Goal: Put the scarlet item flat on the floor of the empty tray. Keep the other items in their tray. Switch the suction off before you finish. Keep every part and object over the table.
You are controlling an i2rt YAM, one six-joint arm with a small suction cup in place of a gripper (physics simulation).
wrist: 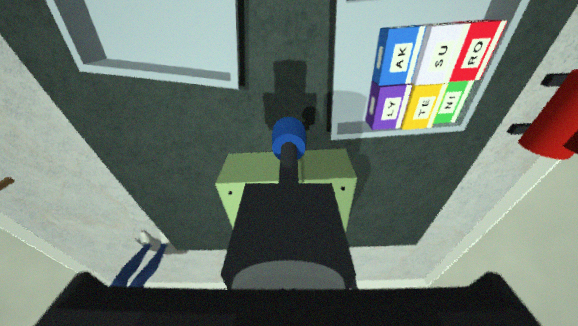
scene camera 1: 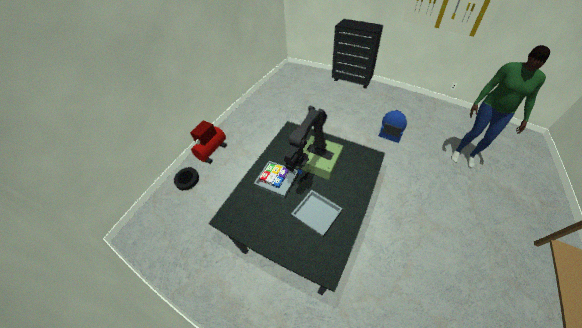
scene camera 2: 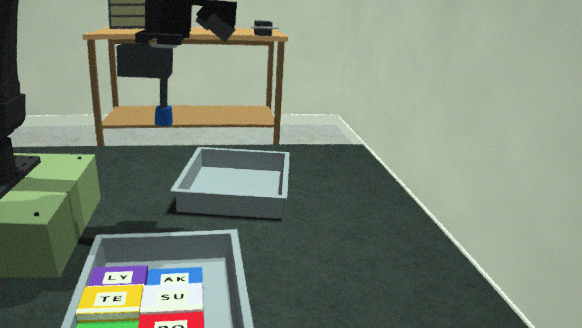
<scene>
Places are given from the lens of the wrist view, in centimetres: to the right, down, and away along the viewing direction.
my suction cup (wrist: pixel 288 129): 0, -2, 14
grey tray (wrist: pixel 198 49): -15, -19, 31
scarlet box (wrist: pixel 483 35): 27, -18, 26
grey tray (wrist: pixel 356 38): 11, -20, 30
white box (wrist: pixel 442 42): 22, -17, 26
The marked spots on the white box and my suction cup are 28 cm apart.
</scene>
